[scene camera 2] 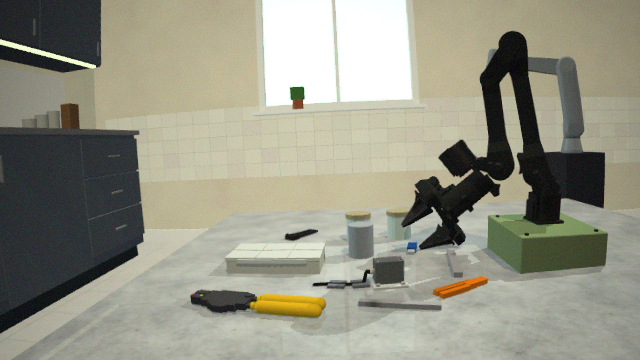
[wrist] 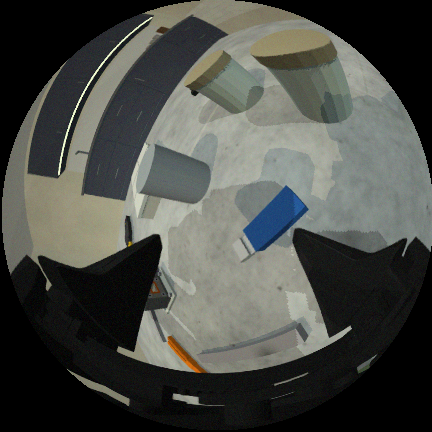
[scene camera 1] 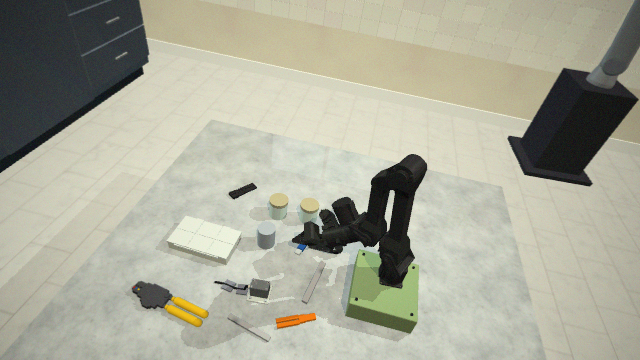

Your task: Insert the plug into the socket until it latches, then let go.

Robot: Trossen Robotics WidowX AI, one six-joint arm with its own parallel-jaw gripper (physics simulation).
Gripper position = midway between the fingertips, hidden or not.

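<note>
On the table rests a plug (wrist: pixel 285 208). A grey cylinder (scene camera 2: pixel 360 234) rests on the table as well, and the wrist view also has the cylinder (wrist: pixel 163 172). The gripper (scene camera 2: pixel 411 237) is visible, with the gripper (wrist: pixel 228 238) appearing in the wrist view too and the gripper (scene camera 1: pixel 300 243) in yet another. There is also a socket (wrist: pixel 161 294).
</note>
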